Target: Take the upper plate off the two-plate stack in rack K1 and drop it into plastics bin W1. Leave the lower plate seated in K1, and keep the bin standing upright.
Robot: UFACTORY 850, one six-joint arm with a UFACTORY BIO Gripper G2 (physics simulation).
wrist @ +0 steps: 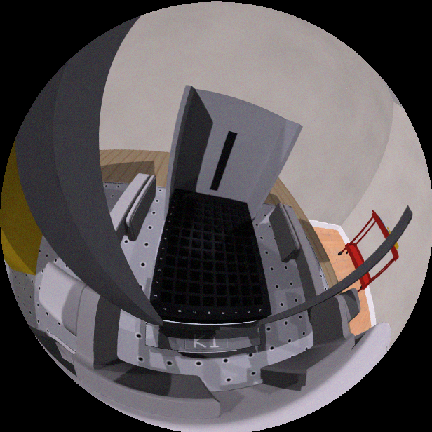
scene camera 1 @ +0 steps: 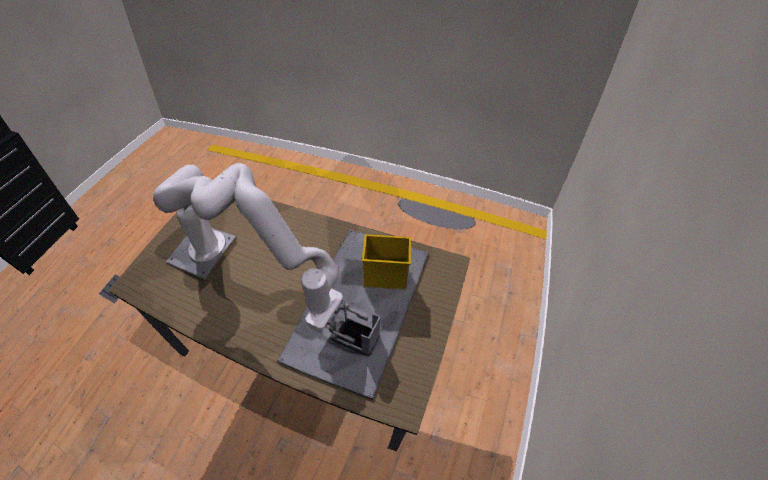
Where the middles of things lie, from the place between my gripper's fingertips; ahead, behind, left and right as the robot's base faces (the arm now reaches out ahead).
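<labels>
With the black plate (wrist: 208,269) as the reference, my hand is 4 cm above it, 1 cm past it and 1 cm to the left of it. The yellow bin (scene camera 1: 386,259) is 1 cm above my hand, 6 cm behind it and 30 cm to the left of it.
</labels>
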